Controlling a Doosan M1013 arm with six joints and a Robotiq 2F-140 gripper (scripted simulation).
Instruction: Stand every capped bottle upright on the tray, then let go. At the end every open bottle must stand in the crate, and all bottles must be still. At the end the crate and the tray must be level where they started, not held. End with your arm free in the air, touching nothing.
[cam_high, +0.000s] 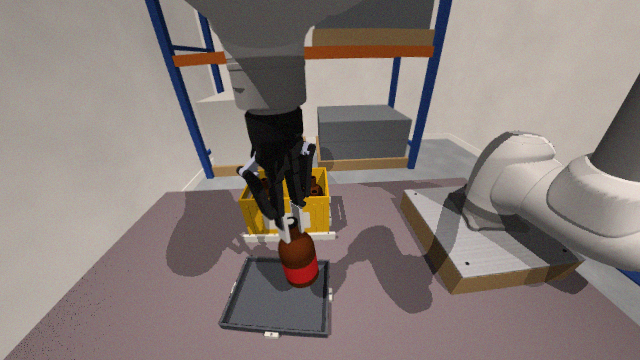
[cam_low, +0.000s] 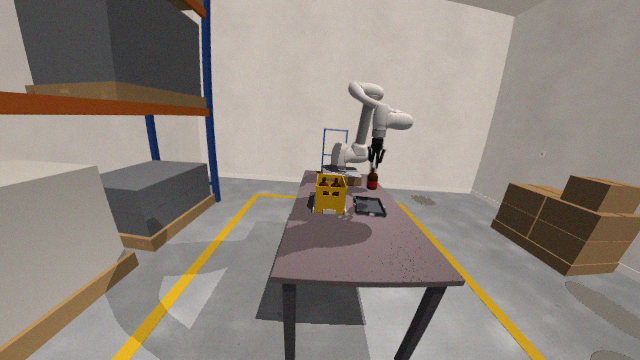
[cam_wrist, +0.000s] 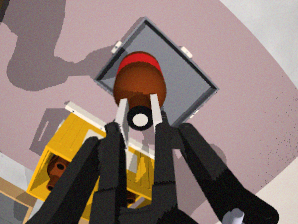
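Now: the brown capped bottle 70 mm below my hand, 10 mm to the left of it and 10 mm behind it. From my hand the other things lie so: yellow crate 280 mm to the right, 190 mm below, 90 mm ahead; dark grey tray 260 mm below, 50 mm ahead.
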